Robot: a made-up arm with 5 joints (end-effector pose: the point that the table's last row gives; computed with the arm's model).
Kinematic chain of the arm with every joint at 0, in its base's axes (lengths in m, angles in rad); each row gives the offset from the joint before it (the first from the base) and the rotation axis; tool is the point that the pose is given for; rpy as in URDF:
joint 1: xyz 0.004 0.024 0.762 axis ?
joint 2: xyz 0.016 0 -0.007 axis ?
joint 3: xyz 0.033 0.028 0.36 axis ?
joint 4: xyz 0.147 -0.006 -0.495 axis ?
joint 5: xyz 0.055 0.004 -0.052 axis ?
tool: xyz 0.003 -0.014 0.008 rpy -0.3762 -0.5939 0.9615
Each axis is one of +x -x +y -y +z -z.
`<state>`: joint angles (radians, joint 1 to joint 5).
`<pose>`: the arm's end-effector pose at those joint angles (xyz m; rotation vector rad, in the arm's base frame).
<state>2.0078 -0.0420 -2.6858 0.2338 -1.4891</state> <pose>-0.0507 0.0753 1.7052 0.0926 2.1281 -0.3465</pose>
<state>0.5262 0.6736 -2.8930 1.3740 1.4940</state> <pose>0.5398 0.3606 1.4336 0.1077 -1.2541 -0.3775</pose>
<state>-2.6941 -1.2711 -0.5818 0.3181 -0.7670</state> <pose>-0.1349 -0.0626 1.2370 -1.7516 0.5466 -0.2656</pose>
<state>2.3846 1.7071 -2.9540 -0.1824 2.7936</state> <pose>-0.7015 0.6380 0.6959 0.9128 0.2082 0.1079</pose>
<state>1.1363 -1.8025 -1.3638 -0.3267 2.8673</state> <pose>-0.2675 -0.4692 1.2203 3.0354 0.1329 -0.6883</pose>
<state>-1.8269 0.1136 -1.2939 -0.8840 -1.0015</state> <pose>-0.1301 -0.5711 1.1375 -2.1618 0.1481 0.7221</pose>
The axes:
joint 1: +z
joint 2: +y
joint 3: +y
joint 4: +y
joint 5: -z

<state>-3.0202 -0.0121 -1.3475 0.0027 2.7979</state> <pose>-0.5994 -0.0881 1.1924 0.7345 0.5335 0.9436</pose>
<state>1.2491 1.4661 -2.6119 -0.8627 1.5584</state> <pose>0.2705 0.8960 0.7454 1.5215 -1.5214 -0.3709</pose>
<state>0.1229 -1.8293 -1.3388 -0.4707 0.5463</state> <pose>-0.5590 -0.0330 1.2005 0.1351 1.9805 0.4287</pose>
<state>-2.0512 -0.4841 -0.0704 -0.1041 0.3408</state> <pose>-0.1391 -0.2761 0.7433 -1.4086 -0.4298 -1.2852</pose>
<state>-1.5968 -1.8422 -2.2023 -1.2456 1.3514</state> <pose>0.0457 0.8565 0.8222 -0.1527 0.8843 -1.7025</pose>
